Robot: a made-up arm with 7 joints.
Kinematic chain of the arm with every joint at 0, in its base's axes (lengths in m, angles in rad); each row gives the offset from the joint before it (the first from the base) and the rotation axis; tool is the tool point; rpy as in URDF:
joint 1: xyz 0 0 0.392 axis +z
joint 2: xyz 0 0 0 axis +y
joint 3: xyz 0 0 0.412 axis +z
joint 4: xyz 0.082 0 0 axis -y
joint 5: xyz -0.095 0 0.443 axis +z
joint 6: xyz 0 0 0 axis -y
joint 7: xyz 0.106 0 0 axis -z
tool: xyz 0 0 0 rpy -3.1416 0 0
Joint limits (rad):
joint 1: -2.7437..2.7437
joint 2: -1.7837..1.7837
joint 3: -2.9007..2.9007
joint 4: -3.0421..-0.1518
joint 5: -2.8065..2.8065
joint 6: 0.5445..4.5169
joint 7: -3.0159..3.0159
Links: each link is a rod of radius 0.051 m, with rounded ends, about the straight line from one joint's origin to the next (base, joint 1, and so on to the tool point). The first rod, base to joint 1, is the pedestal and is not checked.
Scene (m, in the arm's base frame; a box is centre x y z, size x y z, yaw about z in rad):
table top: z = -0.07
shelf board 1: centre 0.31 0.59 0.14 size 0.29 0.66 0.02 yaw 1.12
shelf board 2: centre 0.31 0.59 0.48 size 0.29 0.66 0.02 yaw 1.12
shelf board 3: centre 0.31 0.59 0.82 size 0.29 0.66 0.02 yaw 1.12
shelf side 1: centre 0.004 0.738 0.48 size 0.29 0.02 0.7 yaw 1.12
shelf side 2: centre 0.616 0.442 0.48 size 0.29 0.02 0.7 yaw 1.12
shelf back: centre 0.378 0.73 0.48 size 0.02 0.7 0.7 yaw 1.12
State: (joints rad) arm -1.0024 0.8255 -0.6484 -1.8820 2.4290 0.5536 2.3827
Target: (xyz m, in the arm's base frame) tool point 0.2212 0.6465 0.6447
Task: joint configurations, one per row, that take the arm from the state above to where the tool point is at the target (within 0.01 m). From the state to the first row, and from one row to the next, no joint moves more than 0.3 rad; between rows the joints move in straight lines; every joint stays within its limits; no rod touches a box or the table.
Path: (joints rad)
1: -0.7272 0.5818 -0.4752 -2.0131 2.3853 0.5521 2.3827
2: -0.4520 0.3380 -0.3021 -2.1441 2.3417 0.5506 2.3827
3: -0.1768 0.0943 -0.1289 -2.2752 2.2980 0.5490 2.3827
4: 0.0984 -0.1494 0.0443 -2.4063 2.2544 0.5475 2.3827
5: 0.3736 -0.3932 0.2174 -2.5373 2.2107 0.5460 2.3827
6: 0.6489 -0.6369 0.3906 -2.6684 2.1671 0.5445 2.3827
7: 0.6196 -0.3980 0.4706 -2.4741 2.1993 0.5445 2.3827
8: 0.5904 -0.1590 0.5505 -2.2797 2.2316 0.5445 2.3827
9: 0.5611 0.0799 0.6305 -2.0854 2.2638 0.5445 2.3827
10: 0.5319 0.3189 0.7105 -1.8911 2.2961 0.5445 2.3827

